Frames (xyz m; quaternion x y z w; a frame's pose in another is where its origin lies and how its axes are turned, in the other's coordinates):
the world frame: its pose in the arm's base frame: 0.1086 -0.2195 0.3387 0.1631 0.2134 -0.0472 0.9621
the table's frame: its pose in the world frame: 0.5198 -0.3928 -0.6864 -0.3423 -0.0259 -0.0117 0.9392
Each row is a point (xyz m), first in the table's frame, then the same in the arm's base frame.
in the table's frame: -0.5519 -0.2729 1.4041
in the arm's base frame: 0.2776 -0.1080 0.9245
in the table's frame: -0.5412 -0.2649 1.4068
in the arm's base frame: 0.2877 -0.1000 0.9201
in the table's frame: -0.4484 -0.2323 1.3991
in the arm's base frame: 0.3676 -0.0763 0.8672
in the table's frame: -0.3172 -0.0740 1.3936
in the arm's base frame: 0.4718 0.0639 0.7588
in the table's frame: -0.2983 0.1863 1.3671
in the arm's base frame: 0.4547 0.2971 0.6399
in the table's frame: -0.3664 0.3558 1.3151
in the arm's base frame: 0.3565 0.4403 0.5629
